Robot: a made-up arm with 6 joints.
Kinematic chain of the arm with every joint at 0, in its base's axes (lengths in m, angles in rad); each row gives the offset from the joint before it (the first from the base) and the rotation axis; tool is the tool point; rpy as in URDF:
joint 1: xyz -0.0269 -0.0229 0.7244 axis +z
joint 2: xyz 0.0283 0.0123 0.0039 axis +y
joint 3: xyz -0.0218 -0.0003 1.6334 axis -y
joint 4: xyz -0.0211 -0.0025 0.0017 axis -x
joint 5: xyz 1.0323 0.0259 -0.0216 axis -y
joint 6: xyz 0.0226 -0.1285 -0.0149 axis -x
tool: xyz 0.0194 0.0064 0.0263 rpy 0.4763 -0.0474 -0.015
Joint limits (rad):
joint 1: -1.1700..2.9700
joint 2: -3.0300..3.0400
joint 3: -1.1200..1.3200
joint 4: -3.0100..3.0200
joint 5: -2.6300..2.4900
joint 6: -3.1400..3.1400
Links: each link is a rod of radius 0.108 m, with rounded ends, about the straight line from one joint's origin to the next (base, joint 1, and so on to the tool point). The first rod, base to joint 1, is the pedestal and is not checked.
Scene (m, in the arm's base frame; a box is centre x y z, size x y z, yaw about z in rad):
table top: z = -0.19
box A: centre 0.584 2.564 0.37 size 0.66 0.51 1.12 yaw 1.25
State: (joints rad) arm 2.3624 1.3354 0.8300 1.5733 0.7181 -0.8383
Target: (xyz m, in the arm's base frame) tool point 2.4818 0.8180 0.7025
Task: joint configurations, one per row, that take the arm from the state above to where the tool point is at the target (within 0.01 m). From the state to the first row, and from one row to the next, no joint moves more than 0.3 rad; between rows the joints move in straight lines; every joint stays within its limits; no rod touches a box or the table.
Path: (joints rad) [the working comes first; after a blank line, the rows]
Joints at the target: 0.3200 1.4216 1.0251 1.4820 0.6727 -0.8626
Straight joint move there: touches box A.

1: 2.1549 1.2198 0.8827 1.5614 0.7214 -0.9371
2: 1.9475 1.1042 0.9353 1.5494 0.7247 -1.0360
3: 1.7400 0.9886 0.9880 1.5375 0.7281 -1.1348
4: 1.4560 1.0752 0.9954 1.5264 0.7170 -1.0804
5: 1.1720 1.1618 1.0028 1.5153 0.7059 -1.0259
6: 0.8880 1.2484 1.0103 1.5042 0.6948 -0.9715
7: 0.6040 1.3350 1.0177 1.4931 0.6838 -0.9170
8: 0.3200 1.4216 1.0251 1.4820 0.6727 -0.8626

